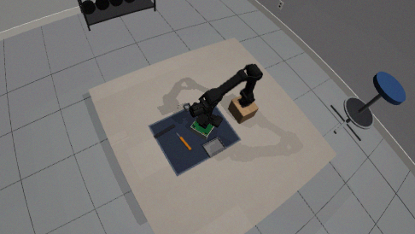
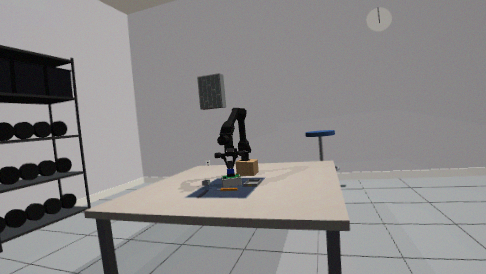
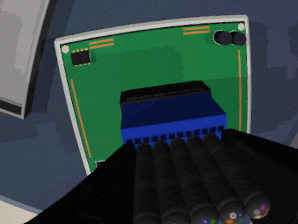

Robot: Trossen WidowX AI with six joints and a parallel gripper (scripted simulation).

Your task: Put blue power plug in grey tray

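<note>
Now: gripper tip 11 cm above the dark blue mat and 5 cm short of it. Also, from my gripper tip: blue power plug (1 cm below); then dark spudger bar (22 cm ahead, 11 cm below, 8 cm to the right).
</note>
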